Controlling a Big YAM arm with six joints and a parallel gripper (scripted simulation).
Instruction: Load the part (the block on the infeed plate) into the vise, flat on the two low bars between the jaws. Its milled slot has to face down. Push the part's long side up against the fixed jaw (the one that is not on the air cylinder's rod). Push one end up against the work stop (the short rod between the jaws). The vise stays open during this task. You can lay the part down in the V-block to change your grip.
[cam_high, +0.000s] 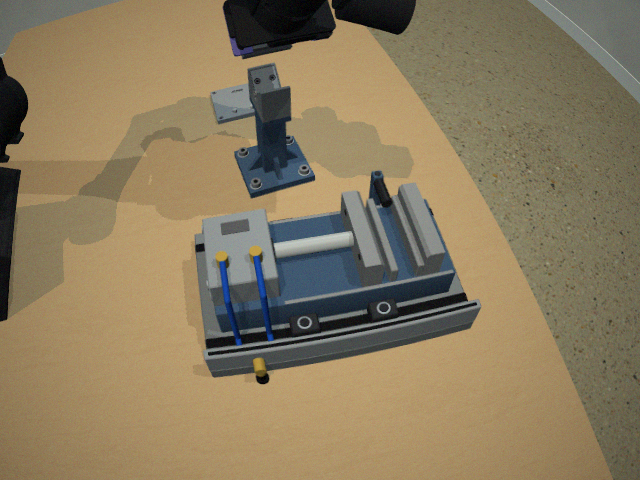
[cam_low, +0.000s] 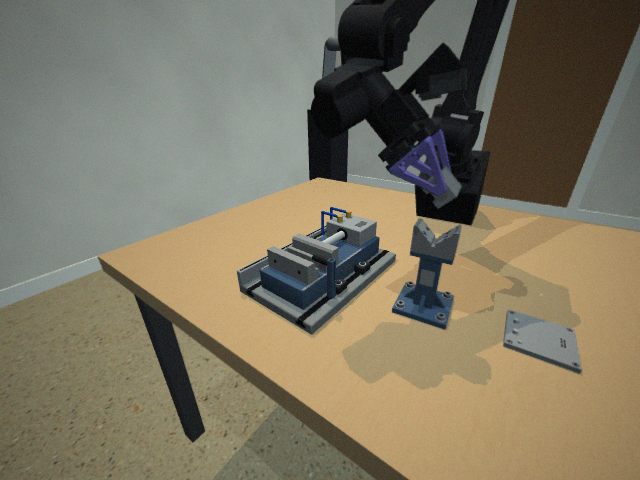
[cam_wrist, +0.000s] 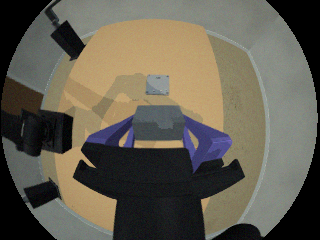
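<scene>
My gripper is now 170 mm above the v-block stand. Also, from my hand: cylinder rod (10 mm ahead, 200 mm to the right, 150 mm below); then grey part (10 mm below); then black work stop (100 mm ahead, 150 mm to the right, 140 mm below).
</scene>
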